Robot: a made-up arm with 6 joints. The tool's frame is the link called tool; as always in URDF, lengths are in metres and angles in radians.
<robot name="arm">
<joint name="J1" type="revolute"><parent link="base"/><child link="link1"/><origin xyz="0.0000 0.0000 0.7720" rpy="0.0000 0.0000 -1.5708"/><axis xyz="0 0 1"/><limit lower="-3.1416" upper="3.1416"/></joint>
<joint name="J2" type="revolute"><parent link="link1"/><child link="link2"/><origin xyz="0.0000 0.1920 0.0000" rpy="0.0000 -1.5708 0.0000"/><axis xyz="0 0 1"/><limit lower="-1.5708" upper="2.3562"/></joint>
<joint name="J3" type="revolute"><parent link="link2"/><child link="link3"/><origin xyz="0.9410 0.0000 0.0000" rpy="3.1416 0.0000 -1.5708"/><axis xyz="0 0 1"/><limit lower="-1.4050" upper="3.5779"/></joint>
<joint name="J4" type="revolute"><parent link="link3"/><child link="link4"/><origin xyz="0.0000 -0.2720 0.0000" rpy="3.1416 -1.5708 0.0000"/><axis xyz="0 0 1"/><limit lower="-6.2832" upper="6.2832"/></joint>
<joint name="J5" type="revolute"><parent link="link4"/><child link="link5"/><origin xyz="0.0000 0.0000 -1.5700" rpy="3.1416 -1.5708 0.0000"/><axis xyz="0 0 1"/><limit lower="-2.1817" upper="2.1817"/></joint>
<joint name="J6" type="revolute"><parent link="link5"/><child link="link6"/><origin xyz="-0.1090 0.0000 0.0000" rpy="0.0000 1.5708 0.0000"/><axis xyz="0 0 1"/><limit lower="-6.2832" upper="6.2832"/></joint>
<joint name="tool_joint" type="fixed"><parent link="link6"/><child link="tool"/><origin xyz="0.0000 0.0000 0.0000" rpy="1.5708 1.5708 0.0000"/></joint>
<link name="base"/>
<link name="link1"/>
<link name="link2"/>
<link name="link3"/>
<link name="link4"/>
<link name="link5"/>
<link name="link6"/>
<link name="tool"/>
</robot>
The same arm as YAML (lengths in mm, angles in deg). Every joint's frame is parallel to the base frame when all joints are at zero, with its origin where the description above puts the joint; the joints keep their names.
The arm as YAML. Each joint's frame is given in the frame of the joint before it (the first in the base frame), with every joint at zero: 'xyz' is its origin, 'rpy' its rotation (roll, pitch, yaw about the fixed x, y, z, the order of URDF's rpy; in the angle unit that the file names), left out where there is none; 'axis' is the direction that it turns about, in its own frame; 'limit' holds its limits. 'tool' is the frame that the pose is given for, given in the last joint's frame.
units:
  length: mm
  angle: deg
joints:
  - name: J1
    type: revolute
    origin:
      xyz: [0.0, 0.0, 772.0]
    axis: [0.0, 0.0, 1.0]
    limit:
      lower: -180.0
      upper: 180.0
  - name: J2
    type: revolute
    origin:
      xyz: [192.0, 0.0, 0.0]
    axis: [0.0, 1.0, 0.0]
    limit:
      lower: -90.0
      upper: 135.0
  - name: J3
    type: revolute
    origin:
      xyz: [0.0, 0.0, 941.0]
    axis: [0.0, -1.0, 0.0]
    limit:
      lower: -80.5
      upper: 205.0
  - name: J4
    type: revolute
    origin:
      xyz: [0.0, 0.0, 272.0]
    axis: [-1.0, 0.0, 0.0]
    limit:
      lower: -360.0
      upper: 360.0
  - name: J5
    type: revolute
    origin:
      xyz: [1570.0, 0.0, 0.0]
    axis: [0.0, -1.0, 0.0]
    limit:
      lower: -125.0
      upper: 125.0
  - name: J6
    type: revolute
    origin:
      xyz: [109.0, 0.0, 0.0]
    axis: [-1.0, 0.0, 0.0]
    limit:
      lower: -360.0
      upper: 360.0
tool:
  origin:
    xyz: [0.0, 0.0, 0.0]
    rpy: [0.0, 0.0, 0.0]

